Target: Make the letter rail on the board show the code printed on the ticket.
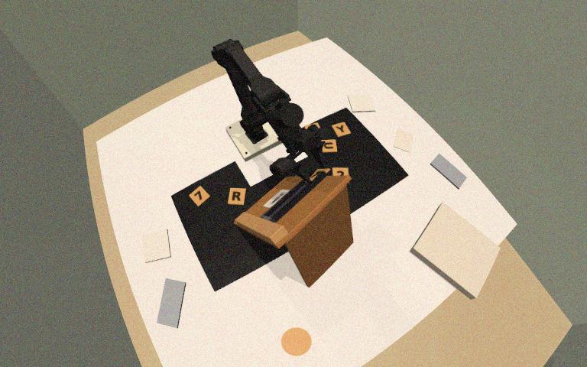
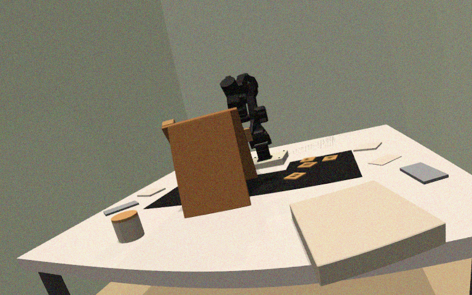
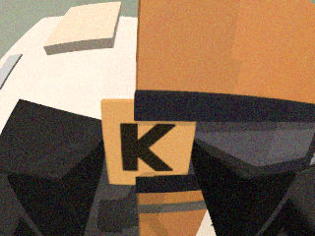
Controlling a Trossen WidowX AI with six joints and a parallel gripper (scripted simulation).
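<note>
Now: the white ticket 5 cm behind my gripper tip, 11 cm to the right of it and 8 cm below it. From my gripper tip the other things lie so: letter tile (3 cm behind, 14 cm to the left, 17 cm below); black mat (14 cm behind, 2 cm to the right, 18 cm below); k tile (right at my gripper tip).
</note>
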